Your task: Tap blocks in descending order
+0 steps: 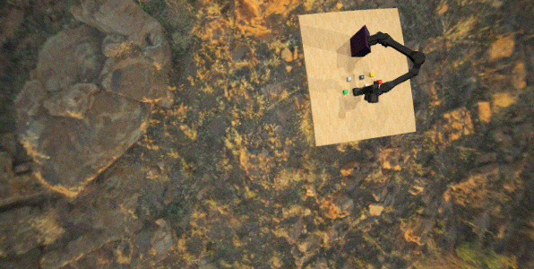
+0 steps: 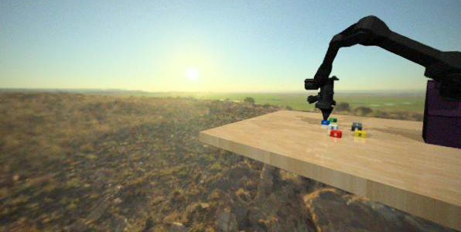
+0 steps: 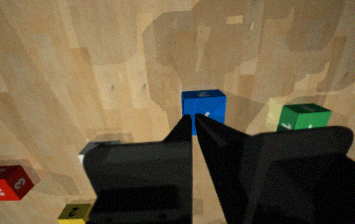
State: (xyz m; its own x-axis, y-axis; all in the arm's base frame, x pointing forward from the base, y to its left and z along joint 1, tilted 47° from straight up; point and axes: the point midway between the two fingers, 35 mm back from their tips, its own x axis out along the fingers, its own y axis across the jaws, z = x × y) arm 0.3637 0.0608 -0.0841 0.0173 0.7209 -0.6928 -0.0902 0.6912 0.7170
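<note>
My gripper tip is 10 mm to the left of the blue block and 10 mm above it. From my gripper tip the other things lie so: white block (50 mm behind, 80 mm to the left, 10 mm below); green block (10 mm behind, 110 mm to the right, 10 mm below); grey block (120 mm behind, 70 mm to the right, 10 mm below).
</note>
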